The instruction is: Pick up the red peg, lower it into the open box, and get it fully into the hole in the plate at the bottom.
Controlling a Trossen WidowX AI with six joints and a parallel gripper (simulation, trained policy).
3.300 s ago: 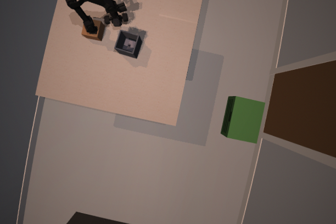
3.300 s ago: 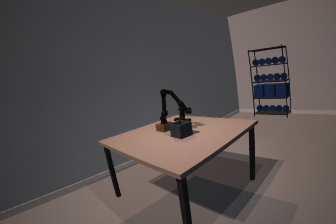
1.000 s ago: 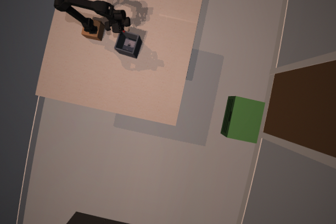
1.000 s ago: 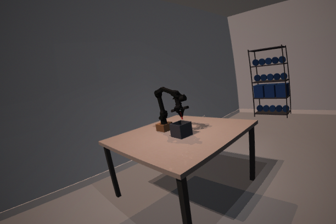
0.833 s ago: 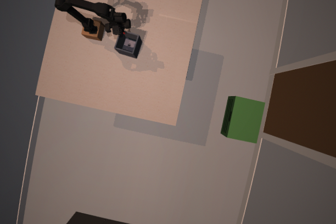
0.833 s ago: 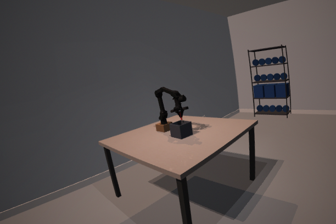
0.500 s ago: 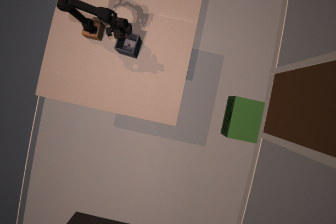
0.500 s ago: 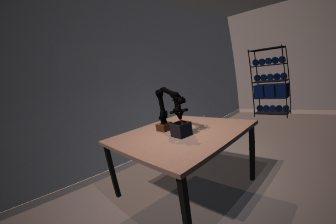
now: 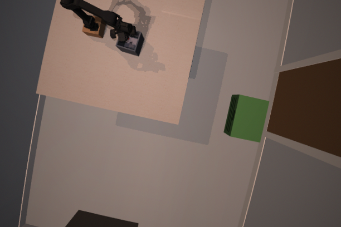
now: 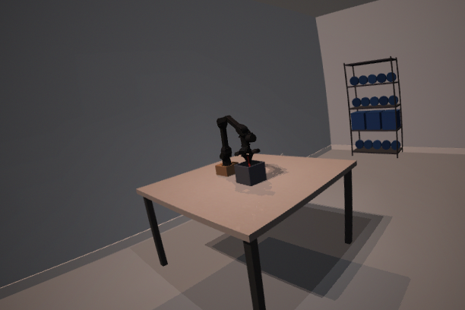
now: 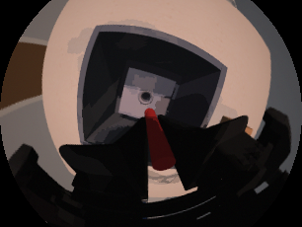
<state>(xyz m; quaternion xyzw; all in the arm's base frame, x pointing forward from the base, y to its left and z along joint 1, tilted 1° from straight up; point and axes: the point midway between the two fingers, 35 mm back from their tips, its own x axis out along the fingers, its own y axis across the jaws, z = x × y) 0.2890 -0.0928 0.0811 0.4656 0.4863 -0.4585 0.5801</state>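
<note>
Right now the red peg is 20 mm above my gripper tip. From my gripper tip the other things lie so: grey plate: 80 mm below, 10 mm to the right, 10 mm ahead.
</note>
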